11 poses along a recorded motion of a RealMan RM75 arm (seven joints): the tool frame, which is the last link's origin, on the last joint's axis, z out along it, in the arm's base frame.
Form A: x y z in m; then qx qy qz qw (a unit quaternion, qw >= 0).
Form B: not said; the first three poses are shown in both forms.
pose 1, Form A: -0.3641 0.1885 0.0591 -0.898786 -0.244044 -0.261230 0.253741
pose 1, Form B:
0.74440 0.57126 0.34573 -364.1
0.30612 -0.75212 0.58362 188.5
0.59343 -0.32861 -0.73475 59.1
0 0 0 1

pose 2, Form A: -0.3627 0.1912 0.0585 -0.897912 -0.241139 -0.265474 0.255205
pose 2, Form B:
0.74275 0.56854 0.35366 -362.7
0.29754 -0.75344 0.58634 191.2
0.59982 -0.33027 -0.72879 58.5
0 0 0 1

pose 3, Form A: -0.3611 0.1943 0.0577 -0.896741 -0.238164 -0.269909 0.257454
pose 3, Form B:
0.74085 0.56612 0.36144 -361.1
0.28816 -0.75399 0.59030 194.3
0.60671 -0.33317 -0.72173 57.7
0 0 0 1

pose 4, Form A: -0.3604 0.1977 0.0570 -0.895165 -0.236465 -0.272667 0.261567
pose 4, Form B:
0.73947 0.56599 0.36446 -360.4
0.28071 -0.75133 0.59724 197.7
0.61187 -0.33934 -0.71447 57.0
0 0 0 1

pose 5, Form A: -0.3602 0.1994 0.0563 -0.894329 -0.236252 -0.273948 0.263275
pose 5, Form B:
0.73828 0.56682 0.36560 -360.2
0.27833 -0.74974 0.60035 199.4
0.61440 -0.34147 -0.71128 56.3
0 0 0 1

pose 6, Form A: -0.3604 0.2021 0.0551 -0.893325 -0.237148 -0.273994 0.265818
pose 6, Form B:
0.73738 0.56937 0.36345 -360.4
0.27804 -0.74620 0.60488 202.1
0.61561 -0.34497 -0.70854 55.1
0 0 0 1

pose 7, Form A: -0.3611 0.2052 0.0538 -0.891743 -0.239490 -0.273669 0.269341
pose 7, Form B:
0.73550 0.57455 0.35908 -361.1
0.27971 -0.74020 0.61145 205.2
0.61709 -0.34928 -0.70512 53.8
0 0 0 1

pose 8, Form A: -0.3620 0.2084 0.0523 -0.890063 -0.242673 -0.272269 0.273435
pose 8, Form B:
0.73396 0.58088 0.35196 -362.0
0.28309 -0.73269 0.61889 208.4
0.61738 -0.35460 -0.70221 52.3
0 0 0 1

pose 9, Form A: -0.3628 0.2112 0.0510 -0.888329 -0.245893 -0.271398 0.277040
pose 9, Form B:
0.73176 0.58724 0.34594 -362.8
0.28649 -0.72557 0.62568 211.2
0.61843 -0.35874 -0.69918 51.0
0 0 0 1

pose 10, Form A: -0.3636 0.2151 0.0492 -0.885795 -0.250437 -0.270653 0.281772
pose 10, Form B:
0.72806 0.59620 0.33835 -363.6
0.29115 -0.71577 0.63475 215.1
0.62062 -0.36362 -0.69470 49.2
0 0 0 1

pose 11, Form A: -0.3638 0.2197 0.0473 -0.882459 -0.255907 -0.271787 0.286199
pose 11, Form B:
0.72129 0.60723 0.33320 -363.8
0.29608 -0.70520 0.64422 219.7
0.62616 -0.36601 -0.68844 47.3
0 0 0 1

